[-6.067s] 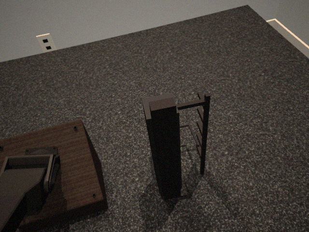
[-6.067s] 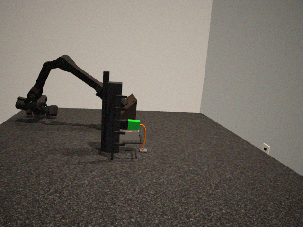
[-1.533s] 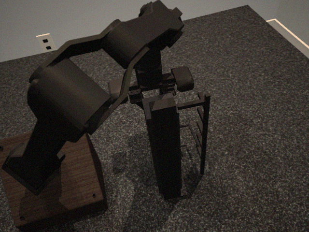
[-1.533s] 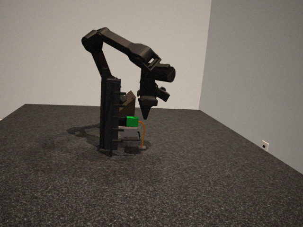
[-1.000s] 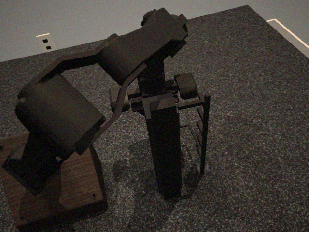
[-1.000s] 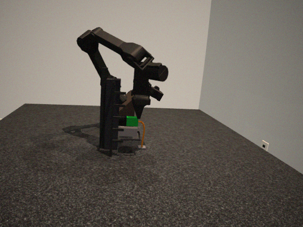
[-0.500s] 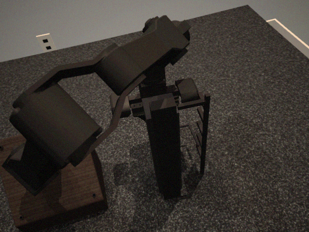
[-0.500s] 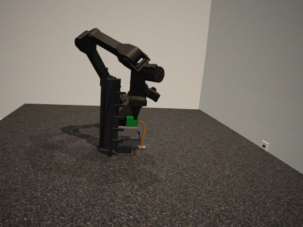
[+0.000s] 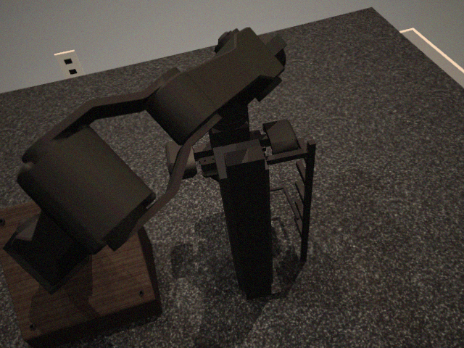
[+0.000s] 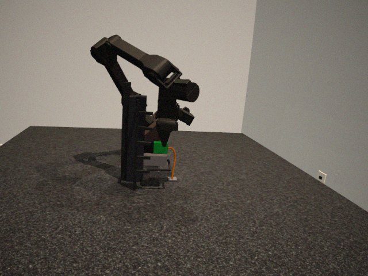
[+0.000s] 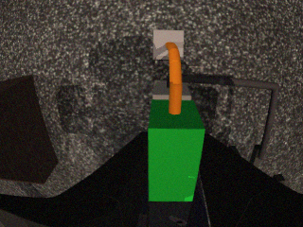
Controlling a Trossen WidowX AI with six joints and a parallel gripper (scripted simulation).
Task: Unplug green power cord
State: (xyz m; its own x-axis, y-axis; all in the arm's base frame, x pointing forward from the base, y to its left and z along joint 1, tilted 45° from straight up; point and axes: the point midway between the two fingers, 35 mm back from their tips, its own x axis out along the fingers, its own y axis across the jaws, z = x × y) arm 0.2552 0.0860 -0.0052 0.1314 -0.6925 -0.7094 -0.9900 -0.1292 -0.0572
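Right now my gripper tip is 10 mm short of the stand, 130 mm to the left of it and 40 mm below it. Round my gripper tip: green plug (10 mm ahead, 30 mm to the right).
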